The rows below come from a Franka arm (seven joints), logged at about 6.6 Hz.
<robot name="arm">
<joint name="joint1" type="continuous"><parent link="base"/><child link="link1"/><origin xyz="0.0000 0.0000 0.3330"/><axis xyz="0 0 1"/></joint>
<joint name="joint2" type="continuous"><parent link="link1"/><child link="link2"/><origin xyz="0.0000 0.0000 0.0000" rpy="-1.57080 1.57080 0.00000"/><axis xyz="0 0 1"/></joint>
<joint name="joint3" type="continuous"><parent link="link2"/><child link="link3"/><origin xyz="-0.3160 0.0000 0.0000" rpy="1.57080 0.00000 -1.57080"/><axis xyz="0 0 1"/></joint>
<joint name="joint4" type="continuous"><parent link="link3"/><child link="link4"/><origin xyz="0.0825 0.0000 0.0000" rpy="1.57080 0.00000 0.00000"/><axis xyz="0 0 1"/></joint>
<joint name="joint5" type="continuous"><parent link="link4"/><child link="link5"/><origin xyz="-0.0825 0.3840 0.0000" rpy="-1.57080 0.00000 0.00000"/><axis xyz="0 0 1"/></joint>
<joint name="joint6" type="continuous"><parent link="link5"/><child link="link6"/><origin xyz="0.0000 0.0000 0.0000" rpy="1.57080 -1.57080 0.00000"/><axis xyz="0 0 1"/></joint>
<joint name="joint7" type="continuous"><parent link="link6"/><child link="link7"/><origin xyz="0.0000 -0.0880 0.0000" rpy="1.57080 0.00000 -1.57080"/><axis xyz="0 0 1"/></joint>
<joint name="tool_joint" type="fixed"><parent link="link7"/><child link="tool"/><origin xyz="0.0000 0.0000 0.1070"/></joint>
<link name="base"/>
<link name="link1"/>
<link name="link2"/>
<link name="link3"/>
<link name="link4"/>
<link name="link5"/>
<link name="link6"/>
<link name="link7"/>
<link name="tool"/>
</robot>
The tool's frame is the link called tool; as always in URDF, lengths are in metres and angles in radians. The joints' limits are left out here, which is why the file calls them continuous.
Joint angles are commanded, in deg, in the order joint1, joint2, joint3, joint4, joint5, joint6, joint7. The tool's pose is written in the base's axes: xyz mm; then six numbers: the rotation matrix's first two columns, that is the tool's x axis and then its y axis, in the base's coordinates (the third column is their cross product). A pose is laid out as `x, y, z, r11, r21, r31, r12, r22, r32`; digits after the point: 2 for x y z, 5 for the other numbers.
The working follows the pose.
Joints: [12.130 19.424 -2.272 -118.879 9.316 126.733 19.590]
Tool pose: 555.72, 102.19, 249.63, 0.93738, -0.26654, -0.22421, -0.27803, -0.96035, -0.02073
Where each joint sits with the arm in this pose, in the base's axes (m; each line is computed from the numbers above, not from the rounded line before):
joint1: 0.0000 0.0000 0.3330
joint2: 0.0000 0.0000 0.3330
joint3: 0.1027 0.0221 0.6310
joint4: 0.1794 0.0352 0.6036
joint5: 0.4923 0.0872 0.3719
joint6: 0.4923 0.0872 0.3719
joint7: 0.5782 0.0934 0.3539
the tool: 0.5557 0.1022 0.2496

